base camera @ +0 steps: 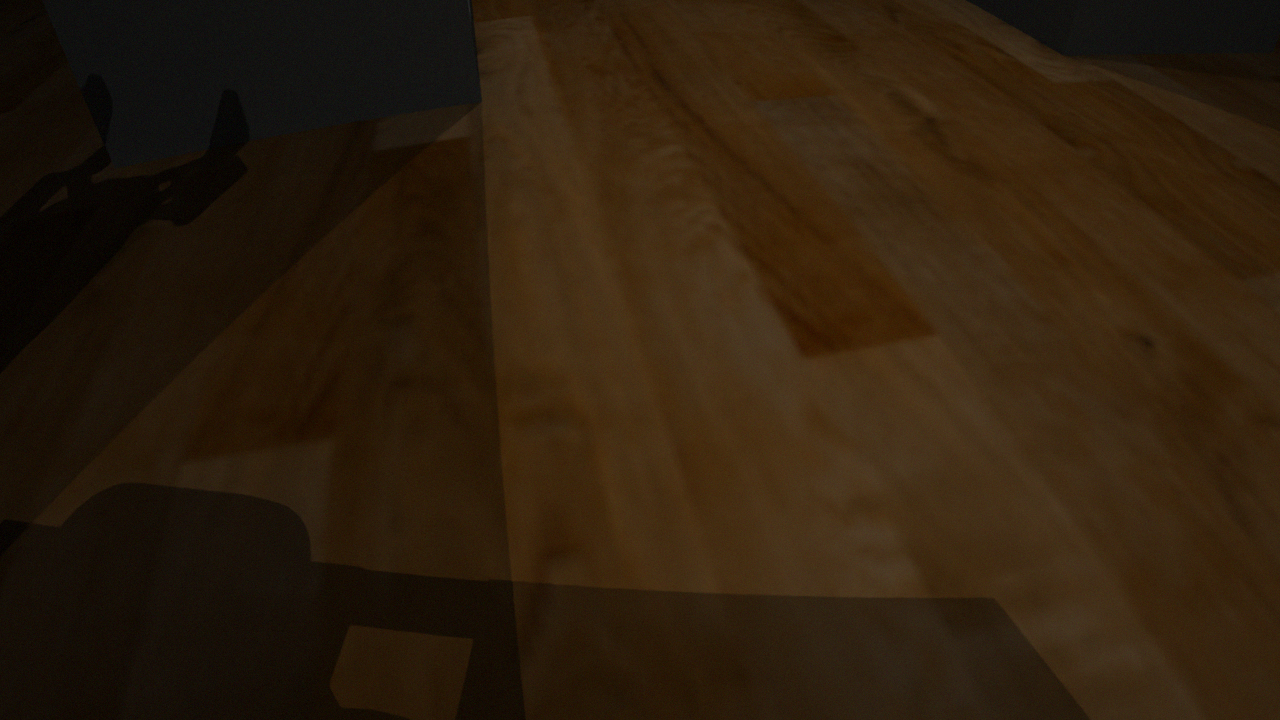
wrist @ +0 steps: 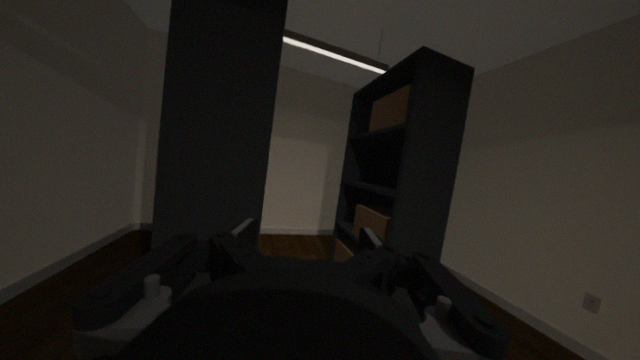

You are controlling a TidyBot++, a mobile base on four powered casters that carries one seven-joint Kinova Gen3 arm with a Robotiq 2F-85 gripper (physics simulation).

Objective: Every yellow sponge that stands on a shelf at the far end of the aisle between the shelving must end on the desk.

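Frame: origin at the arm's base, x ahead, y left, z up, level; centimetres.
Seen in the pictures: gripper, fingertip midpoint: (wrist: 308,234).
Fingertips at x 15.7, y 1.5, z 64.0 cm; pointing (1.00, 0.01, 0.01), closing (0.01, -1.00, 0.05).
A point is followed by its place in that frame.
My gripper (wrist: 308,234) @[x 15.7, y 1.5, z 64.0 cm] is open, with nothing between its fingers. In the wrist view it points towards the gap between two dark shelving units. The left unit (wrist: 217,125) @[x 87.1, y 49.2, z 82.0 cm] shows its plain end panel. The right unit (wrist: 434,160) @[x 124.6, y -74.4, z 84.3 cm] shows its end panel and part of its open shelves, which hold brown boxes. No yellow sponge and no desk show in either view. In the base camera view the gripper's shadow falls at the upper left.
In the base camera view a dark panel (base camera: 286,62) @[x 87.9, y 46.6, z -31.1 cm] stands on the wooden floor (base camera: 716,402) @[x 45.6, y -1.5, z -39.6 cm] at the upper left, and another dark panel (base camera: 1172,26) @[x 123.5, y -70.8, z -35.3 cm] is at the upper right. In the wrist view a pale wall (wrist: 297,185) @[x 288.2, y 29.0, z 37.0 cm] closes the gap's far end. A brown box (wrist: 371,221) @[x 144.8, y -45.6, z 33.0 cm] sits on a low shelf.
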